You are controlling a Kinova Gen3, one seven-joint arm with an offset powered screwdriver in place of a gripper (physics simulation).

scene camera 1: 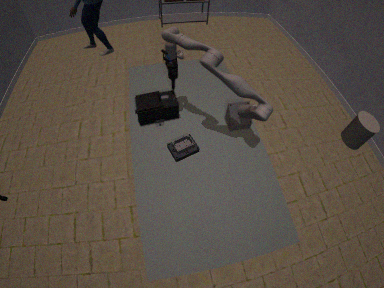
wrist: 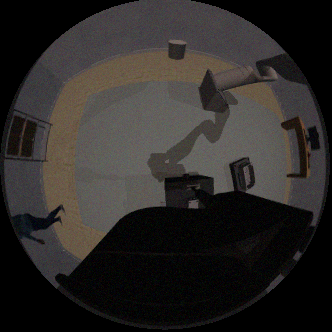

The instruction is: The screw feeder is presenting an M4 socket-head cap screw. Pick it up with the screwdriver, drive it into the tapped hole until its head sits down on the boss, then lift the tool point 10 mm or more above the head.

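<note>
The screwdriver (scene camera 1: 173, 88) (wrist: 194, 189) hangs upright from the arm, its thin tip pointing down at the top of the black screw feeder (scene camera 1: 157, 111) (wrist: 176, 192). The tip is at or just over the feeder's right part in the scene view; whether it touches cannot be told. A small light plate shows on the feeder near the tip. No screw can be made out on the tip or feeder at this size. A dark block with a light grey top part (scene camera 1: 184, 145) (wrist: 241, 175) lies apart from the feeder; its boss and tapped hole are too small to tell.
The arm's base (scene camera 1: 240, 117) (wrist: 214, 96) stands on the grey mat (scene camera 1: 215, 200) (wrist: 120, 125). A grey cylinder (scene camera 1: 359, 132) (wrist: 177, 50) stands near the wall. A person (scene camera 1: 94, 25) (wrist: 37, 223) stands beyond the mat. An orange bench (wrist: 302, 150) shows in the wrist view.
</note>
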